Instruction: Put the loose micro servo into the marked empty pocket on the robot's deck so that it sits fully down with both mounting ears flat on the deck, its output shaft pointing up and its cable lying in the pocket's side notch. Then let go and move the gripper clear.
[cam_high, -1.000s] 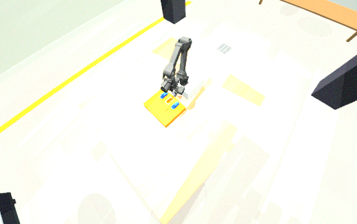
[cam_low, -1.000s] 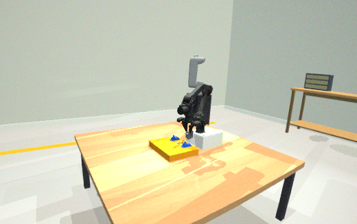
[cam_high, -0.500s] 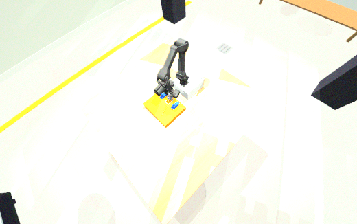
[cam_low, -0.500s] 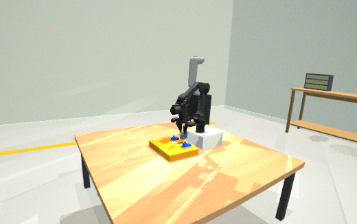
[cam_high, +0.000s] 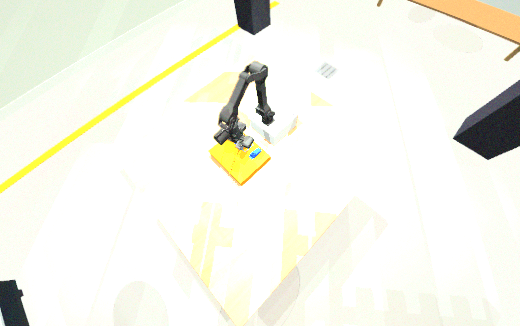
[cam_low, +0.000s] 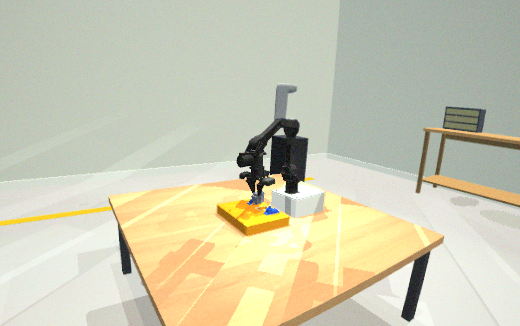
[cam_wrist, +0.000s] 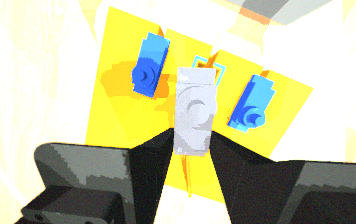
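My gripper tip is now 10 cm above the deck and 7 cm short of it.
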